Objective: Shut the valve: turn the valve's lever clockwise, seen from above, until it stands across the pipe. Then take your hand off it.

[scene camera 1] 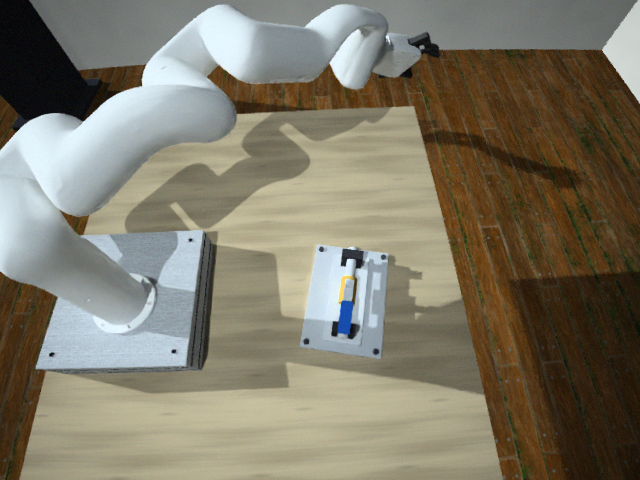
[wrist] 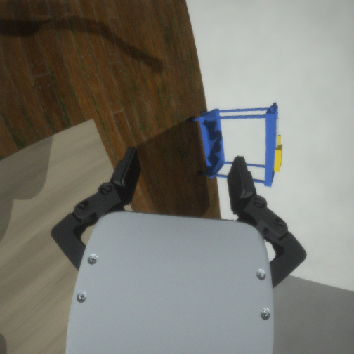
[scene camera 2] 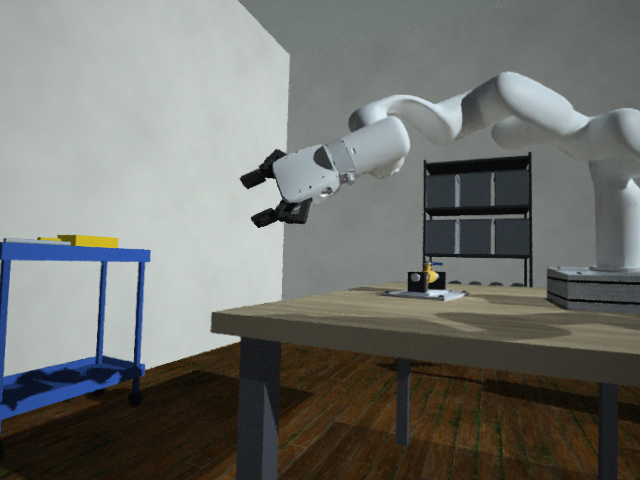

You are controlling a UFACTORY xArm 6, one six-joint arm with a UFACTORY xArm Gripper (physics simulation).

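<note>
The valve has a yellow body point(scene camera 1: 342, 291) point(scene camera 2: 428, 275) on a white pipe point(scene camera 1: 350, 267) point(scene camera 2: 415, 277), held by two black brackets on a pale plate point(scene camera 1: 316, 310) point(scene camera 2: 450, 296). Its blue lever point(scene camera 1: 345, 317) point(scene camera 2: 436, 264) lies above the pipe and along it, its end towards the lower bracket in scene camera 1. My gripper point(scene camera 1: 422, 62) point(scene camera 2: 251, 200) point(wrist: 184, 162) is open and empty, its fingers wide apart. It is high up, past the table's edge and well away from the lever. The valve does not show in the wrist view.
The valve's plate is on the wooden table point(scene camera 1: 248, 428) point(scene camera 2: 330, 320) point(wrist: 45, 240), beside the arm's metal base block point(scene camera 1: 173, 315) point(scene camera 2: 594, 291). A blue cart point(scene camera 2: 77, 252) point(wrist: 270, 150) with yellow items stands by the wall. A black shelf rack point(scene camera 2: 476, 210) stands behind the table.
</note>
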